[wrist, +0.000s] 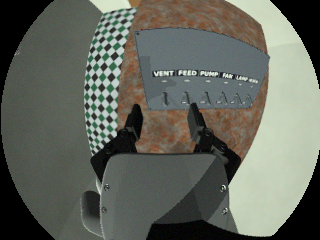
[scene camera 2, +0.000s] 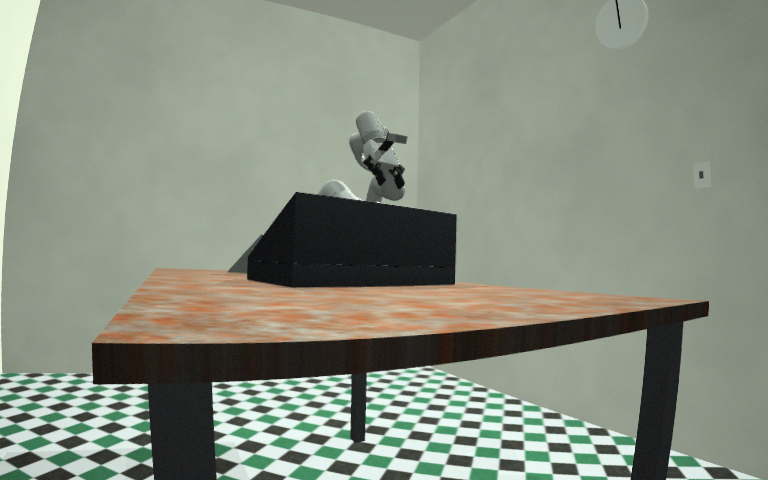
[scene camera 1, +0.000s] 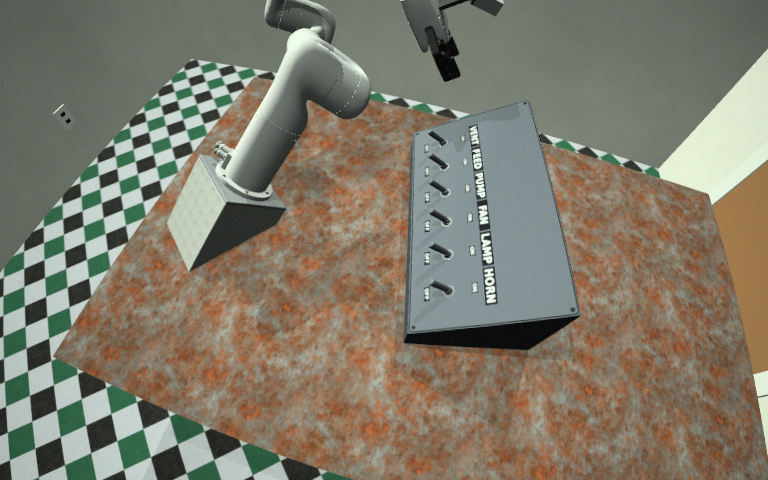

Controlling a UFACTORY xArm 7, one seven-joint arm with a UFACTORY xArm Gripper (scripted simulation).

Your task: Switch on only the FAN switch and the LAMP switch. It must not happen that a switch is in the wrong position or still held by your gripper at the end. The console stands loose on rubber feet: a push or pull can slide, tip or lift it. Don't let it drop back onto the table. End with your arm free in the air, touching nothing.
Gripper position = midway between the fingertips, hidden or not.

In view: my gripper (scene camera 1: 452, 67) and a grey sloped console (scene camera 1: 508, 284).
The grey sloped console also shows in the wrist view (wrist: 176, 64) and in scene camera 2 (scene camera 2: 316, 241). My gripper also shows in the wrist view (wrist: 164, 110) and in scene camera 2 (scene camera 2: 392, 184).
